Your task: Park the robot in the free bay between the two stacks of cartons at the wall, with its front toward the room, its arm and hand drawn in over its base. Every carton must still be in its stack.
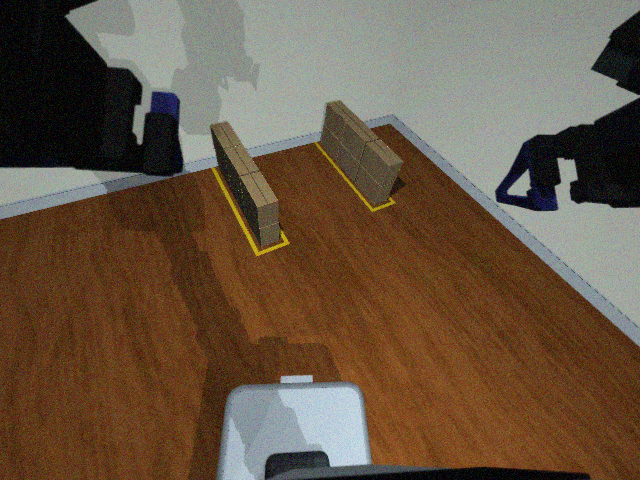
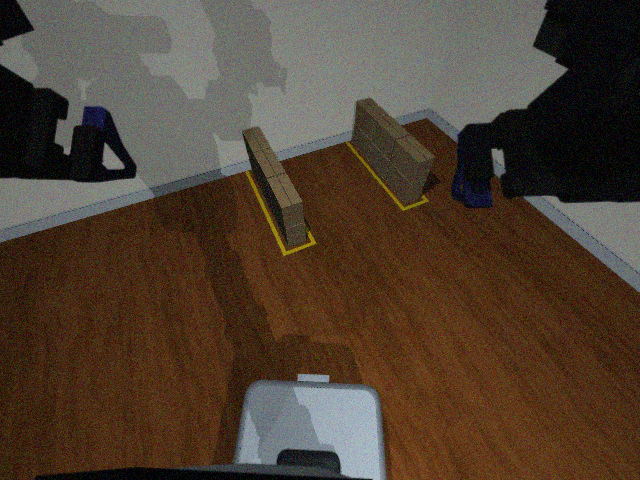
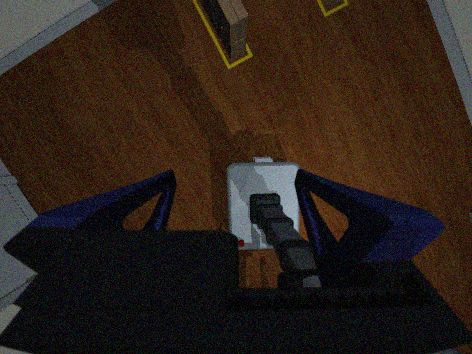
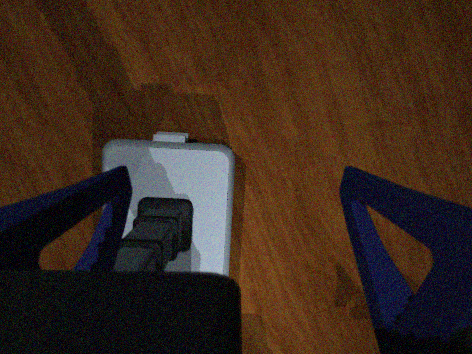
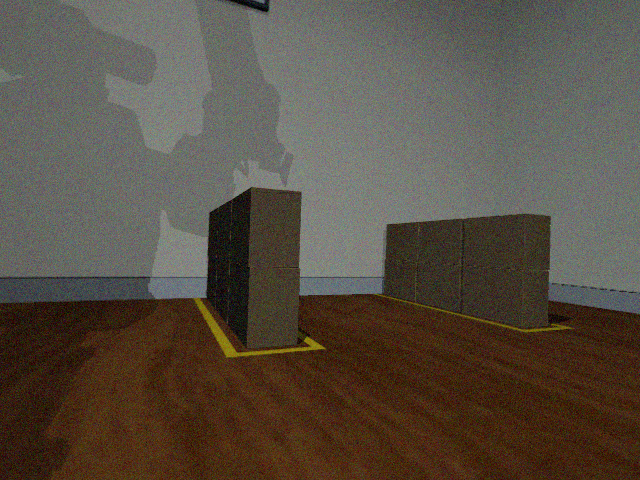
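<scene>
The left stack of brown cartons (image 1: 268, 222) (image 2: 294, 222) (image 3: 239, 35) (image 5: 273, 268) and the right stack (image 1: 361, 149) (image 2: 392, 149) (image 5: 465, 268) stand upright, two cartons high, running toward the wall. The bay floor (image 1: 315, 196) lies between them. My pale base (image 1: 330, 413) (image 2: 351, 413) (image 3: 280, 182) (image 4: 210, 200) is in front of the stacks and apart from them, its front end facing obliquely toward the wall side. My left gripper (image 3: 235, 176) and right gripper (image 4: 236, 172) are open and empty, held high on either side, away from the cartons.
Yellow floor tape (image 1: 235, 211) (image 5: 214, 328) edges the left stack, and another yellow line (image 1: 343, 176) edges the right one. The wall (image 1: 465, 62) (image 5: 361, 129) meets a side wall at a corner behind the right stack. A pale skirting (image 1: 465, 179) runs along the side wall.
</scene>
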